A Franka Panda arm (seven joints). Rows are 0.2 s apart.
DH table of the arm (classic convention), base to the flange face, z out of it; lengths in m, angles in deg. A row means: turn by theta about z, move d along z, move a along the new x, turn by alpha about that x. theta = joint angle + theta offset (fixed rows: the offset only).
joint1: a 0  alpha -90  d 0.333  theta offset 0
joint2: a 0  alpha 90  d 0  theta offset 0
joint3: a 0.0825  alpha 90  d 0.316  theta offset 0
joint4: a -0.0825  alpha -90  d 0  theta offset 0
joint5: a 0  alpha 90  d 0.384  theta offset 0
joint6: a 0.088  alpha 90  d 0  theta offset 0
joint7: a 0  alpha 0  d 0.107  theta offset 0
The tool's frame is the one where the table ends.
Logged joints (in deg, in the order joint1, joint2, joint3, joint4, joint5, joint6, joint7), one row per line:
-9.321 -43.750 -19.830 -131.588 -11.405 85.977 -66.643
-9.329 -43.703 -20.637 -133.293 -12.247 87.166 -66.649
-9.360 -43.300 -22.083 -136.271 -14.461 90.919 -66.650
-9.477 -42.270 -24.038 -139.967 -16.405 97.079 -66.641
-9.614 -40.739 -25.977 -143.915 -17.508 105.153 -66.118
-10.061 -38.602 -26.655 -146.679 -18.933 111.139 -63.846
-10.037 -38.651 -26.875 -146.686 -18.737 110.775 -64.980
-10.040 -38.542 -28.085 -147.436 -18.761 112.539 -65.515
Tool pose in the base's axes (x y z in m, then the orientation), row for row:
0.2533 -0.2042 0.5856 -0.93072 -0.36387 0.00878 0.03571
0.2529 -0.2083 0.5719 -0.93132 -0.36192 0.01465 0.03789
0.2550 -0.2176 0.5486 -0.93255 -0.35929 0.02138 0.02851
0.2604 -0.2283 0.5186 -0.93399 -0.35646 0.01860 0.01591
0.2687 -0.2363 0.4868 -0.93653 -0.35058 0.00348 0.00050
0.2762 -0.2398 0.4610 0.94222 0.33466 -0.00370 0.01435
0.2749 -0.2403 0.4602 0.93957 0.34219 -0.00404 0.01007
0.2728 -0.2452 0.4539 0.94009 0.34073 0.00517 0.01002
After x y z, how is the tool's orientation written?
As a quaternion, x y z w.
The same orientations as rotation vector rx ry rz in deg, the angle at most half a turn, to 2 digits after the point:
-163.83 -64.05 1.55
-163.71 -63.62 2.58
-164.88 -63.52 3.78
-166.44 -63.52 3.31
-168.52 -63.08 0.63
168.07 59.69 -0.66
168.05 61.20 -0.72
168.15 60.94 0.92

